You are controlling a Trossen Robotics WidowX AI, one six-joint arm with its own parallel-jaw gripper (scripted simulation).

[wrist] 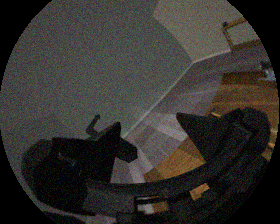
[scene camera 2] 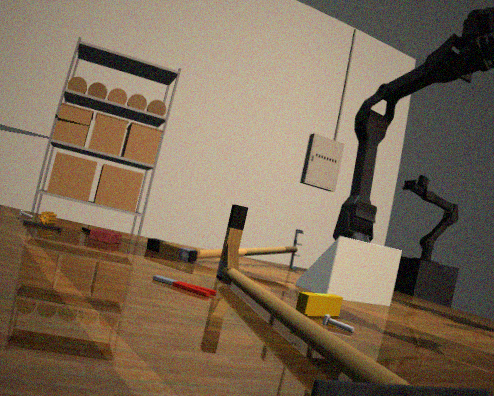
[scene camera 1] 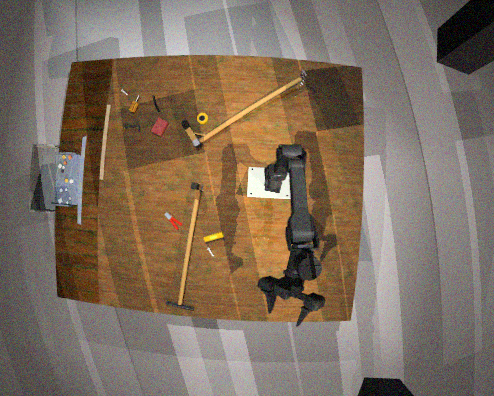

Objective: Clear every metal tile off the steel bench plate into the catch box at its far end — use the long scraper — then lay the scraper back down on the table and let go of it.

Scene:
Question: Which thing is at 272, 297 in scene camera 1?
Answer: The gripper.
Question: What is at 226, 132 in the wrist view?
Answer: The gripper.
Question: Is the gripper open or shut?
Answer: Open.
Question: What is the gripper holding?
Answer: Nothing.

